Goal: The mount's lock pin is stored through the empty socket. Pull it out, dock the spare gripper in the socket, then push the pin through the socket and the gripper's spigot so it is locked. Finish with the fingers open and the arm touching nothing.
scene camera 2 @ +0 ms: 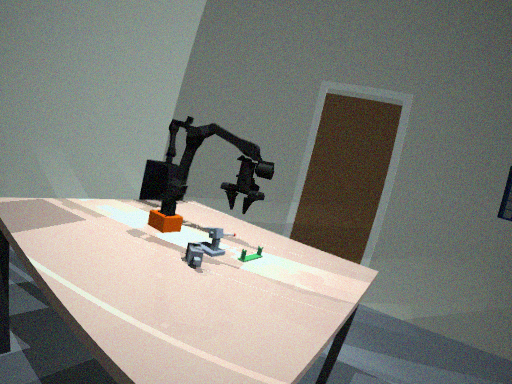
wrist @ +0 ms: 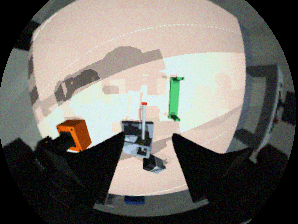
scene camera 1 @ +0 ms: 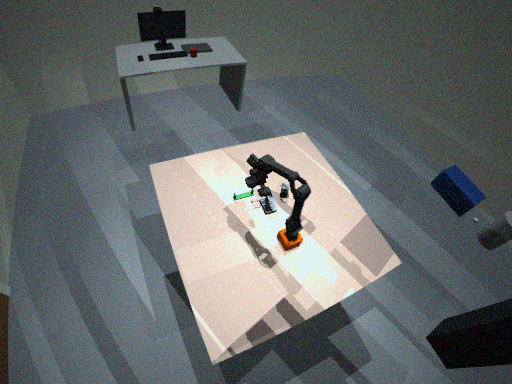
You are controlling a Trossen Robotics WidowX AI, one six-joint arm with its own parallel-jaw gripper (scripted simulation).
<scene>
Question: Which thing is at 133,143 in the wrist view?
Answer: A mount.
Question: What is my gripper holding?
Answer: Nothing.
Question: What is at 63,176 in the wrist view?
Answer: My gripper.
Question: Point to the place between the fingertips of my gripper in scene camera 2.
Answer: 237,211
</scene>
